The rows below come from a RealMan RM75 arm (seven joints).
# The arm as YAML. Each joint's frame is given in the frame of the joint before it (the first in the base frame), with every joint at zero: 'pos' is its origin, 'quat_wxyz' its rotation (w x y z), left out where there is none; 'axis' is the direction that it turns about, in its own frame. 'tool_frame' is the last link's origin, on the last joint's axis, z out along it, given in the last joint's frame.
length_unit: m
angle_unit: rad
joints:
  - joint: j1
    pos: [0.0, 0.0, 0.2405]
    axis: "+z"
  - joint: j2
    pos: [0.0, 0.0, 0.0]
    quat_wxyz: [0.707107, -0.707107, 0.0, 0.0]
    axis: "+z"
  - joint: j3
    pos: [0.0, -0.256, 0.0]
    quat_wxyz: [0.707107, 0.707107, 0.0, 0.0]
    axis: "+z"
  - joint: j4
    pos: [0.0, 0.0, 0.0]
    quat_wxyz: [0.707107, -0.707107, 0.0, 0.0]
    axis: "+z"
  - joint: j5
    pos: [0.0, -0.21, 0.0]
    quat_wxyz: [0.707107, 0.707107, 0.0, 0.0]
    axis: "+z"
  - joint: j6
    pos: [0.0, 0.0, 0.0]
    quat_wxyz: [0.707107, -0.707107, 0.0, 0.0]
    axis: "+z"
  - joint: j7
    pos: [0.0, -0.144, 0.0]
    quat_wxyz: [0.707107, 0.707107, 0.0, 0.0]
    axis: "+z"
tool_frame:
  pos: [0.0, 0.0, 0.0]
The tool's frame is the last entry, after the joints.
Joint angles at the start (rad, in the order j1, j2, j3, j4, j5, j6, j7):
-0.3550, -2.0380, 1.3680, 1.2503, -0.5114, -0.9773, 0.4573
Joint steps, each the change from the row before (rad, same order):
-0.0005, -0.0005, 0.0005, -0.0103, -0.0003, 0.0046, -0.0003
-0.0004, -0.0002, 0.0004, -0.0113, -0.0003, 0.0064, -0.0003
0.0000, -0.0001, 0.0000, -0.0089, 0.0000, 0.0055, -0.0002
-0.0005, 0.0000, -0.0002, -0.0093, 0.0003, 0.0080, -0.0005
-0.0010, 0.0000, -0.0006, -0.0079, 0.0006, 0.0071, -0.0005
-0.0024, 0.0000, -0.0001, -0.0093, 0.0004, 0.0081, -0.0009
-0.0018, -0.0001, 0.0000, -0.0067, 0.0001, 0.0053, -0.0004
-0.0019, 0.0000, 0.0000, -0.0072, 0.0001, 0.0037, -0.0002
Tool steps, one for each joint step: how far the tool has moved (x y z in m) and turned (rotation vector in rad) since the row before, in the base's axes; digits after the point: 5 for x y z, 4 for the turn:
-0.00205, -0.00047, -0.00148, -0.0015, -0.0010, 0.0061
-0.00233, -0.00039, -0.00135, -0.0003, -0.0007, 0.0061
-0.00200, -0.00035, -0.00092, 0.0004, -0.0003, 0.0050
-0.00190, 0.00005, -0.00069, 0.0027, 0.0000, 0.0039
-0.00147, 0.00025, -0.00045, 0.0029, 0.0002, 0.0028
-0.00119, 0.00058, -0.00070, 0.0028, 0.0000, 0.0021
-0.00081, 0.00036, -0.00061, 0.0014, -0.0001, 0.0015
-0.00097, 0.00014, -0.00076, -0.0003, 0.0000, 0.0026

